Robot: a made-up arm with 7 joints.
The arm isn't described. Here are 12 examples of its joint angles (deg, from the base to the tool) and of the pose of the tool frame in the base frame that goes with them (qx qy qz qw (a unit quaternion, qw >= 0); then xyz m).
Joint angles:
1: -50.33 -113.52 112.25 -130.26 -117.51 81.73 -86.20
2: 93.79 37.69 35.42 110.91 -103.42 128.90 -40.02
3: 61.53 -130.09 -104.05 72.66 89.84 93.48 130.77
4: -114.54 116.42 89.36 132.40 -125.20 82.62 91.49
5: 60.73 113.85 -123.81 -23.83 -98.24 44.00 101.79
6: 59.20 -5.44 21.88 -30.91 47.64 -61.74 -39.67
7: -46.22 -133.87 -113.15 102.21 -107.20 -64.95 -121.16
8: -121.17 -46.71 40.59 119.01 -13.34 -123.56 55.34
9: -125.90 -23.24 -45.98 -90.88 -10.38 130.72 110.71
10: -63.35 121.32 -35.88 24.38 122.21 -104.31 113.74
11: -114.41 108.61 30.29 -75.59 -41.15 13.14 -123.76
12: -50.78 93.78 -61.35 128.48 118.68 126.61 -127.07
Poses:
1: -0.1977 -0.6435 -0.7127 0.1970 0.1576 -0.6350 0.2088
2: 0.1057 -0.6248 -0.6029 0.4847 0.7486 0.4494 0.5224
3: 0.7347 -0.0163 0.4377 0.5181 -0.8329 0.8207 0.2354
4: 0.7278 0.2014 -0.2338 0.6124 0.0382 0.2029 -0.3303
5: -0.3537 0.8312 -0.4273 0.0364 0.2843 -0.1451 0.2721
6: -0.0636 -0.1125 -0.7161 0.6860 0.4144 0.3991 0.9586
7: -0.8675 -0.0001 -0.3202 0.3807 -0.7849 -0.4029 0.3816
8: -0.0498 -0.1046 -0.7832 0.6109 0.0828 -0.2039 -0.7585
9: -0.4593 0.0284 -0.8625 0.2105 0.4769 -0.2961 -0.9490
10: 0.5033 0.8339 -0.1989 0.1088 -0.0232 -0.1649 -0.3706
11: 0.4682 0.5382 -0.3222 0.6224 0.2028 0.2248 0.0279
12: 0.5557 0.0148 0.0971 0.8256 -0.0102 0.2885 -0.4669
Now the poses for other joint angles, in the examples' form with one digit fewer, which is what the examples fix.
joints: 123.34 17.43 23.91 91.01 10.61 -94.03 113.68
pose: 0.446 -0.037 -0.428 0.785 0.260 0.840 0.291
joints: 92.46 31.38 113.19 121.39 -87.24 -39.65 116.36
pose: 0.193 -0.177 0.736 0.624 0.536 0.415 0.186
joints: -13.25 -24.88 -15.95 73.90 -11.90 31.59 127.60
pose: 0.170 -0.030 0.956 0.236 0.838 -0.575 0.620
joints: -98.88 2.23 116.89 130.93 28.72 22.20 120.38
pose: -0.956 0.058 0.154 0.242 -0.079 -0.385 0.209
